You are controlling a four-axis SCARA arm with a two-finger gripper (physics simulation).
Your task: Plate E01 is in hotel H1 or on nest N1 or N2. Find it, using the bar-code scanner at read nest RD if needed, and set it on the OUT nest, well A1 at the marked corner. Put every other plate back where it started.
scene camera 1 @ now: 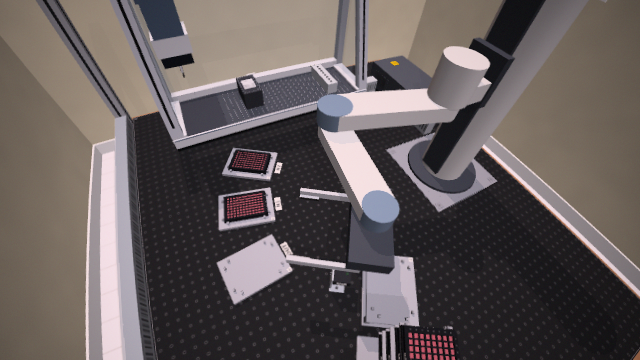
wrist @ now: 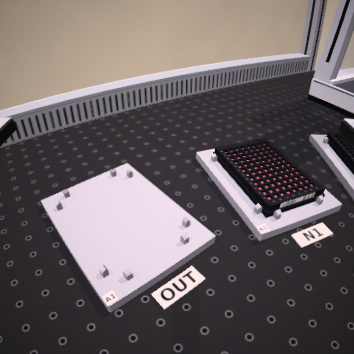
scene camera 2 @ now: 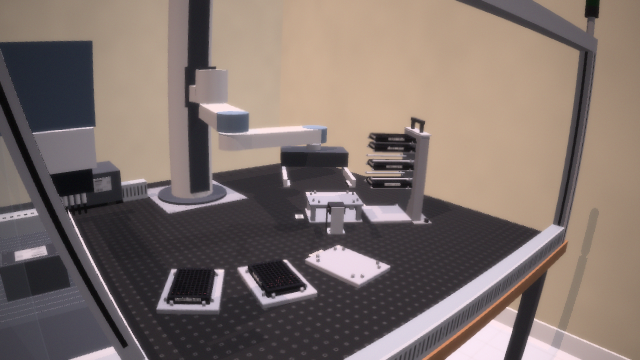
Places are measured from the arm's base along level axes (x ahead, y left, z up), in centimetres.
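Pixels of known places: gripper, fingertip midpoint: (scene camera 1: 294,222) (wrist: 177,100) (scene camera 2: 320,183); arm's base at its link origin: (scene camera 1: 439,167) (scene camera 2: 192,197).
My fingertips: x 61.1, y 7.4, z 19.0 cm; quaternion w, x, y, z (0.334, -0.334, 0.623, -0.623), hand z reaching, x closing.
Ahead of a thing's pixels: the offset from my fingertips to its top centre. "*": to the spot under its first point.
My gripper (scene camera 1: 295,226) (scene camera 2: 319,184) (wrist: 176,127) is open and empty, raised above the deck, its fingers pointing toward the nests. The OUT nest @(dy -0.6, dx +11.7, dz -15.5 cm) (scene camera 1: 254,269) (scene camera 2: 347,265) (wrist: 125,225) is bare, with its A1 mark at the near corner in the wrist view. A black plate with red wells @(dy -18.9, dx +8.3, dz -15.1 cm) (scene camera 1: 246,206) (scene camera 2: 277,277) (wrist: 270,172) sits on nest N1 @(dy -18.9, dx +8.3, dz -15.5 cm) (wrist: 235,207). Another plate @(dy -35.4, dx +1.8, dz -15.1 cm) (scene camera 1: 250,161) (scene camera 2: 191,286) sits on nest N2 @(* dy -42.8, dx +5.6, dz -16.5 cm) (scene camera 2: 166,306). Hotel H1 (scene camera 2: 419,175) holds several black plates. The read nest RD @(dy +20.1, dx -16.1, dz -10.7 cm) (scene camera 1: 390,280) (scene camera 2: 334,199) is bare. Plate bar codes are too small to read.
The scanner @(dy +12.3, dx -6.6, dz -9.5 cm) (scene camera 1: 341,277) (scene camera 2: 336,220) stands beside the read nest. The arm's column (scene camera 1: 470,120) (scene camera 2: 180,125) stands at the back in scene camera 2. A framed machine (scene camera 1: 270,120) with a black box @(* dy -59.1, dx -7.2, dz -5.9 cm) (scene camera 1: 250,92) stands beyond nest N2. A slotted rail @(* dy -19.9, dx +39.3, dz -15.1 cm) (wrist: 150,90) edges the deck.
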